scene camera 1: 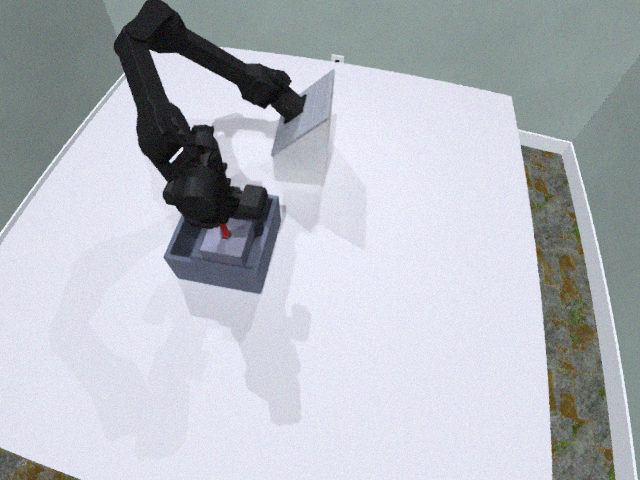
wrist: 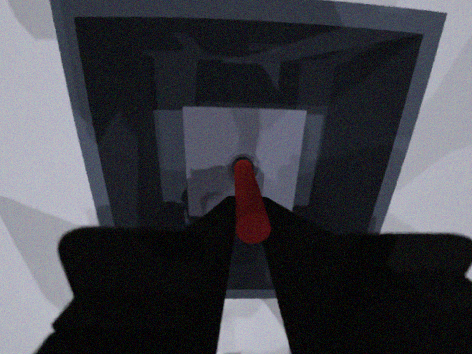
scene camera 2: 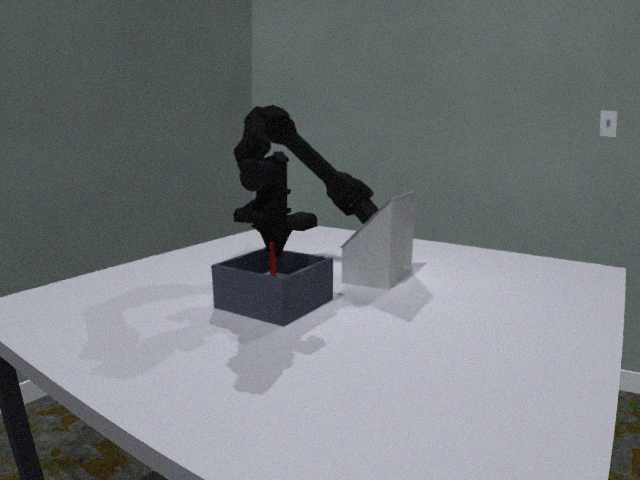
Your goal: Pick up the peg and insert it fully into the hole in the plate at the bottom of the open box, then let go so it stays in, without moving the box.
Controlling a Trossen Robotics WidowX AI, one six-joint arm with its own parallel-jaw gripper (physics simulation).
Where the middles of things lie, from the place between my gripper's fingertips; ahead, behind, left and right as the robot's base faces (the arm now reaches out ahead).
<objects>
The blue-grey box (scene camera 2: 240, 286) is 60 mm below my hand and 10 mm ahead of it. The rest, counted from my hand: light grey plate (scene camera 1: 233, 250): 70 mm below, 10 mm ahead; red peg (wrist: 253, 226): 10 mm below, 10 mm ahead.
</objects>
